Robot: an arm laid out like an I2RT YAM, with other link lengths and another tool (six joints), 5 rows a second.
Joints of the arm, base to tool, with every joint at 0 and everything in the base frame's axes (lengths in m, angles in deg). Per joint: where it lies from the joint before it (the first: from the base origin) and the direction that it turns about. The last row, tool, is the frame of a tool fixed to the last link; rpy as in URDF.
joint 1: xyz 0 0 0.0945 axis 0 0 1
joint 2: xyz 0.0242 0.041 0.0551 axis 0 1 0
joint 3: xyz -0.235 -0.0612 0 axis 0 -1 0
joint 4: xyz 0.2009 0.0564 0.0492 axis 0 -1 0
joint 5: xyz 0.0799 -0.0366 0.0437 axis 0 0 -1
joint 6: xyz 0.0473 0 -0.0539 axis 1 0 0
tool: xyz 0.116 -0.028 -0.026 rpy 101.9 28.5 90
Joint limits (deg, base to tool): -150..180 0..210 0..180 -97..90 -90..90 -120..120
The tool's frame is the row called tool.
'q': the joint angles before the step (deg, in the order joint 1, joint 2, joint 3, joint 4, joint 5, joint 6). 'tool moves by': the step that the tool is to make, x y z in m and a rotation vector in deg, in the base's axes. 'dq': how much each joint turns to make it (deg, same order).
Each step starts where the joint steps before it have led.
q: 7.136 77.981 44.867 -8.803 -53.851 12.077
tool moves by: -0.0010 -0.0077 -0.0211 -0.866 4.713 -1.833
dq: -1.282 3.310 -0.805 -0.462 0.623 0.252
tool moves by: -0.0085 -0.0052 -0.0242 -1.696 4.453 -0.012
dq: -0.497 3.423 -1.026 -1.711 0.639 -1.959
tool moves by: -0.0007 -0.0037 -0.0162 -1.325 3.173 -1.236
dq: -0.153 3.074 -0.252 0.395 1.467 0.445
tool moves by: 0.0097 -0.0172 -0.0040 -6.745 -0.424 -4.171
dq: -0.039 -0.849 2.014 -3.450 7.910 -0.543
